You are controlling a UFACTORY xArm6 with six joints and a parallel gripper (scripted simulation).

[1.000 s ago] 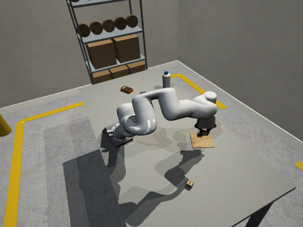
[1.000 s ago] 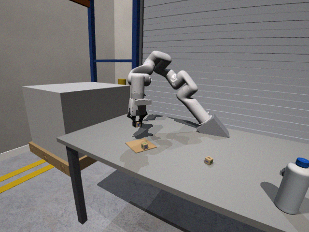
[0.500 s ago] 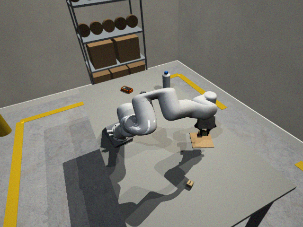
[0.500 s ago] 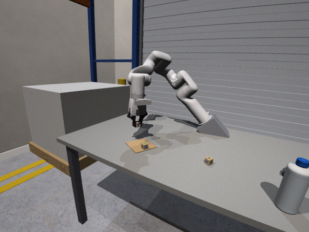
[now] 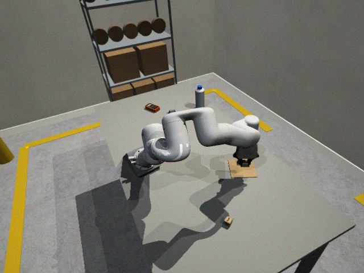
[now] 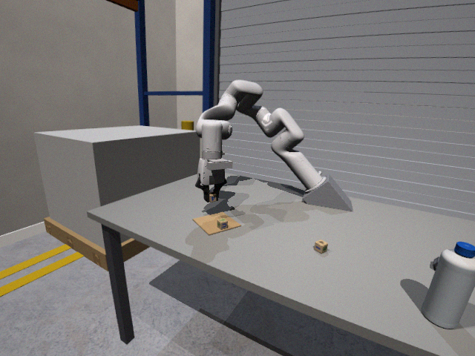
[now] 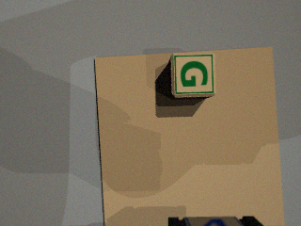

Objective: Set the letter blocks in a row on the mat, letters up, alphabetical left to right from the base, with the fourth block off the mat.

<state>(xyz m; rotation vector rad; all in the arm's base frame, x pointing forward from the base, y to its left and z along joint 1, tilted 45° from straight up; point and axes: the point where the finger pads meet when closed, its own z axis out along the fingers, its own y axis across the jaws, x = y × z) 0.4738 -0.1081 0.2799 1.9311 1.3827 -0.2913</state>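
Now: hand 9 cm above the mat, 4 cm to the right of it and 2 cm short of it. Also, from my hand: orange meter 90 cm to the left, 28 cm behind, 8 cm below; then white bottle 75 cm to the left, 7 cm ahead, 1 cm below; then dark object 77 cm to the left, 17 cm behind, 8 cm below.
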